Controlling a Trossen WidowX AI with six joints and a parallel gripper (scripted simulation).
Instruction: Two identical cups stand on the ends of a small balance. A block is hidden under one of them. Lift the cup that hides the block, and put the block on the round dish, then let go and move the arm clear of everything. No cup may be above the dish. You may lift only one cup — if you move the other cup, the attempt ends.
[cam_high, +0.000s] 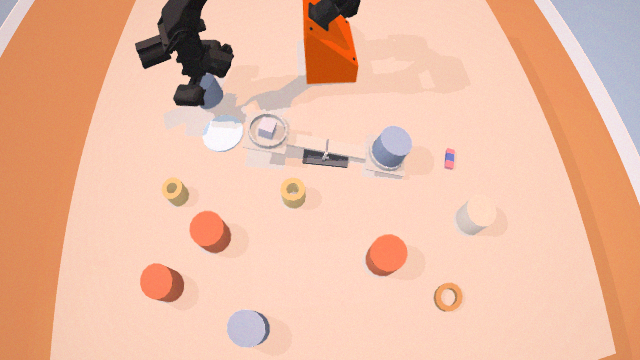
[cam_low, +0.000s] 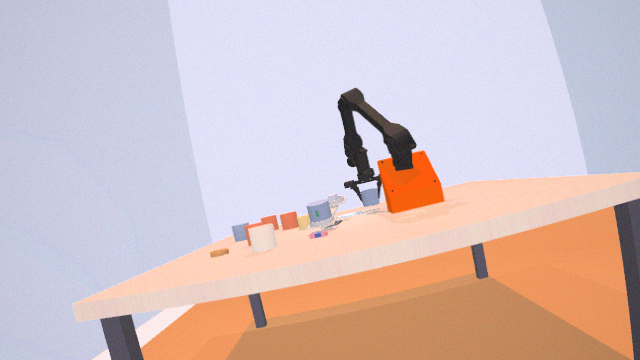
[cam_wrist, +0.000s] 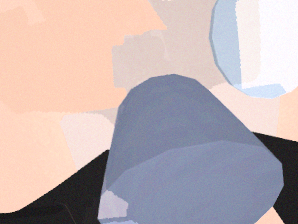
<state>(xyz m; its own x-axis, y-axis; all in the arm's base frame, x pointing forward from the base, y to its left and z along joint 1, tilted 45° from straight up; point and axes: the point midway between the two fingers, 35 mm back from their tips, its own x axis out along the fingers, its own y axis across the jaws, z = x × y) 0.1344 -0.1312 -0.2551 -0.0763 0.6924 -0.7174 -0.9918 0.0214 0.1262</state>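
Right now the pale lilac block is 14 cm ahead of my gripper tip, 17 cm to the left of it and 5 cm above it. The rest, counted from my gripper tip: white round dish (10 cm ahead, 5 cm to the left, 4 cm below); balance (15 cm ahead, 29 cm to the left); grey-blue cup (17 cm ahead, 45 cm to the left, 2 cm above).
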